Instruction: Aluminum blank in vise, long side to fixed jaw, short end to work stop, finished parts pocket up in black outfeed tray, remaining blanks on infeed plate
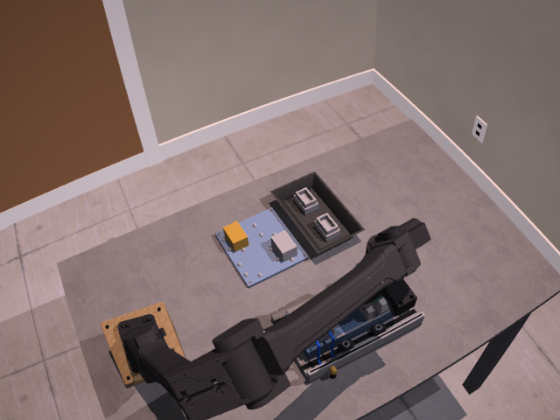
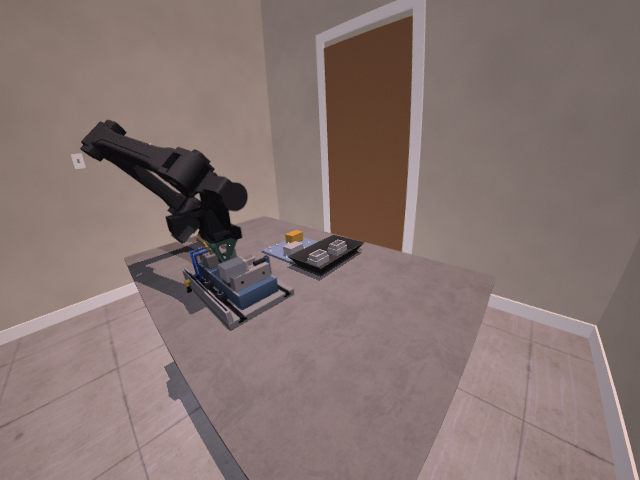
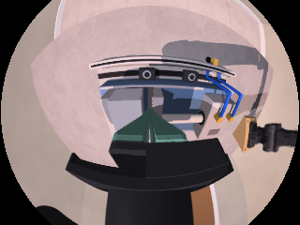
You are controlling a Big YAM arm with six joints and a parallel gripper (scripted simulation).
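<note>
Now: hand 7 cm above the blue vise, 4 cm past it and 3 cm to the right of it. From my hand the other things lie so: gray rail: 8 cm below, 7 cm to the right, 3 cm behind; then yellow brass blank: 34 cm to the left, 21 cm behind, 8 cm below.
</note>
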